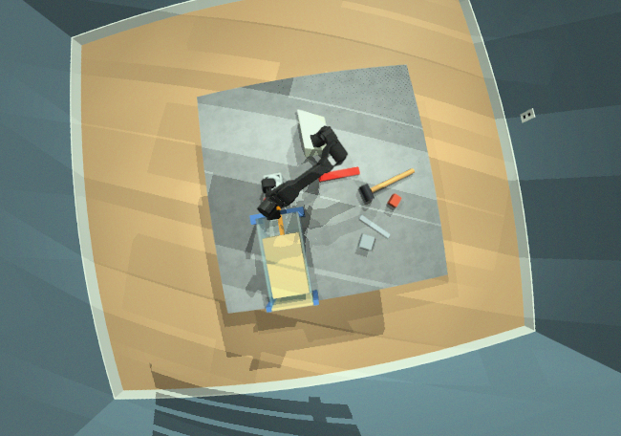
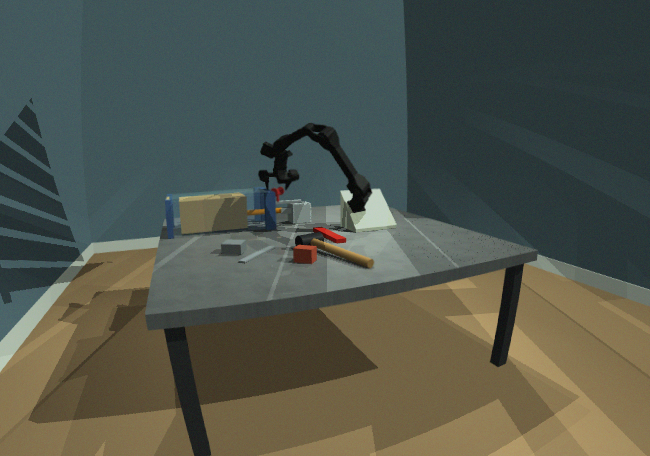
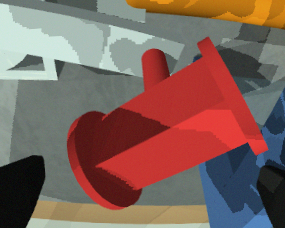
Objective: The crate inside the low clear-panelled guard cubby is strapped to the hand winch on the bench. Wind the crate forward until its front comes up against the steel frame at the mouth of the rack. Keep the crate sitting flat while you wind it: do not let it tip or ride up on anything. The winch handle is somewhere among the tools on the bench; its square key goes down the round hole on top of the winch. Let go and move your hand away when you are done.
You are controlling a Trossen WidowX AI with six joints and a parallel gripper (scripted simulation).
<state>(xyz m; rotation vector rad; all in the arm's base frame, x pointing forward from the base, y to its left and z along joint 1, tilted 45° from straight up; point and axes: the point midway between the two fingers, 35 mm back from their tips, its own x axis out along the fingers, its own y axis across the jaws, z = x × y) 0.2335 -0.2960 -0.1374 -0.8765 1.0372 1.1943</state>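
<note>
My gripper tip is 20 mm to the right of the red spool-shaped handle grip and 20 mm above it. Also, from my gripper tip: clear-panelled cubby (310 mm ahead, 40 mm below); then winch handle (50 mm below, 30 mm to the left, 30 mm behind); then grey winch (120 mm below, 110 mm behind, 50 mm to the left).
</note>
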